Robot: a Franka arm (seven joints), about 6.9 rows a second.
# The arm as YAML. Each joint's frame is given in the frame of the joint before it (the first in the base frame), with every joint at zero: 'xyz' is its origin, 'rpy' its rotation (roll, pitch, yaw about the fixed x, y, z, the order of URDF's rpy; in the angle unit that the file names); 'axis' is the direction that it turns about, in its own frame. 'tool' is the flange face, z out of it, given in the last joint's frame.
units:
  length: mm
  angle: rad
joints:
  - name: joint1
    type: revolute
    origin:
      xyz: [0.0, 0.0, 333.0]
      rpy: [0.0, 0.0, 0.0]
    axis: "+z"
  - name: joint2
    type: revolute
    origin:
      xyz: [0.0, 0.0, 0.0]
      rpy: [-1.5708, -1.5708, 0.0]
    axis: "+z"
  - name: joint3
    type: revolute
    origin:
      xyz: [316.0, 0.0, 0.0]
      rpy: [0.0, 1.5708, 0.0]
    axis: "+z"
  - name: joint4
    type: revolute
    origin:
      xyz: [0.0, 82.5, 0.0]
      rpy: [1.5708, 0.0, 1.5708]
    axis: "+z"
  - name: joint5
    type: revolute
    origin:
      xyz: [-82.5, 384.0, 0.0]
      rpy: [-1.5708, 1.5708, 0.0]
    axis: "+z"
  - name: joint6
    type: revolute
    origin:
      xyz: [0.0, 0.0, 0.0]
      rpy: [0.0, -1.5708, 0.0]
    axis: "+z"
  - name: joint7
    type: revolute
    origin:
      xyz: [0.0, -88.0, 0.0]
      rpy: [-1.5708, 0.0, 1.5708]
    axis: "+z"
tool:
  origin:
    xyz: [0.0, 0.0, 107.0]
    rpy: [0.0, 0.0, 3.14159]
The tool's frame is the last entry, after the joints.
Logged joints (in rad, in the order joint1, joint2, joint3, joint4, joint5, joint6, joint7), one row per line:
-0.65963 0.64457 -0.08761 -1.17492 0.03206 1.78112 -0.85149
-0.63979 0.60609 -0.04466 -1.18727 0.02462 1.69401 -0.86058
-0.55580 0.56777 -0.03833 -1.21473 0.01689 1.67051 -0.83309
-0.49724 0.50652 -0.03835 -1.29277 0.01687 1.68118 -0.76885
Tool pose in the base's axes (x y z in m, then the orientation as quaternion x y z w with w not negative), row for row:
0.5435 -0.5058 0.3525 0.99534 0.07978 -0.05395 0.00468
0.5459 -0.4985 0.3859 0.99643 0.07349 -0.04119 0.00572
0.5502 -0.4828 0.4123 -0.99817 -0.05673 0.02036 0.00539
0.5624 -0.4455 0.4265 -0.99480 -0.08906 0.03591 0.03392
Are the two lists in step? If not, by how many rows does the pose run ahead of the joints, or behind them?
The pose runs 2 rows behind the joints: the pose in row i belongs to the joints in row i - 2.
